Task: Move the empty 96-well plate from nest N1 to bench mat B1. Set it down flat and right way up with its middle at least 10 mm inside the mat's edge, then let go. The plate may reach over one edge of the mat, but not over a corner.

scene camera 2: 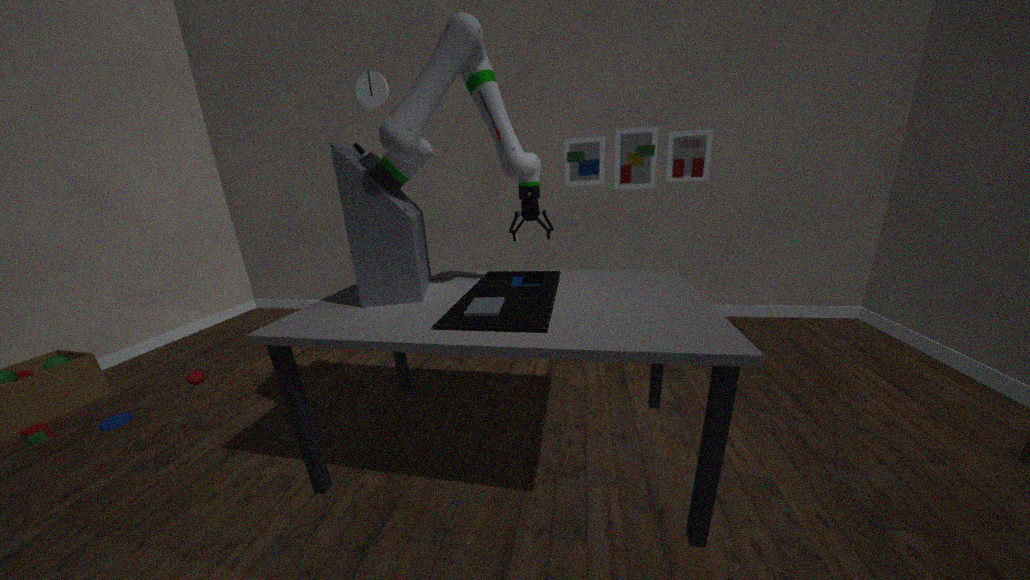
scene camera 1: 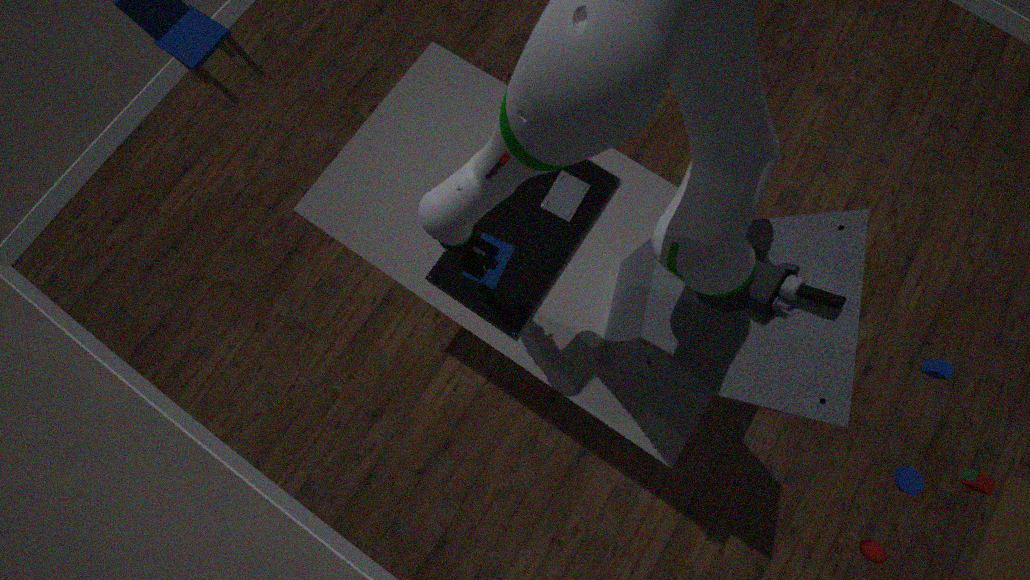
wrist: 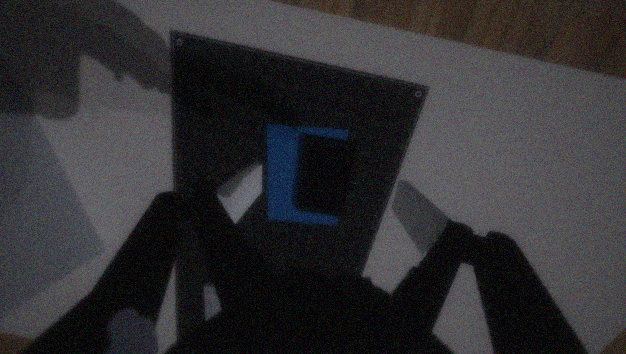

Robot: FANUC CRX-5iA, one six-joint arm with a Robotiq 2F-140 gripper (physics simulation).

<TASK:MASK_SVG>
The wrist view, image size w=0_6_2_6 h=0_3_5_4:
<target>my gripper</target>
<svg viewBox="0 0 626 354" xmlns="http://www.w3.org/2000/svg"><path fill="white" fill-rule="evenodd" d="M19 353L157 354L158 341L155 326L184 228L196 227L222 311L179 339L164 354L455 354L432 333L432 330L461 262L473 266L494 354L588 354L525 255L512 238L494 231L489 231L486 237L473 234L472 228L463 223L453 222L407 180L398 181L392 210L424 258L417 267L413 266L392 294L373 285L371 278L353 275L327 276L310 269L290 267L289 273L275 276L255 245L248 246L235 225L262 192L262 163L254 162L236 176L215 187L215 182L212 180L193 182L194 198L181 199L181 194L176 191L165 191L158 194L91 292Z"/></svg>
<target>dark 96-well plate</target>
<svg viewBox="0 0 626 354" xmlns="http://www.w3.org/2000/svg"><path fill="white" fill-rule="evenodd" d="M306 135L297 210L345 218L361 143Z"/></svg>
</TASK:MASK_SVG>
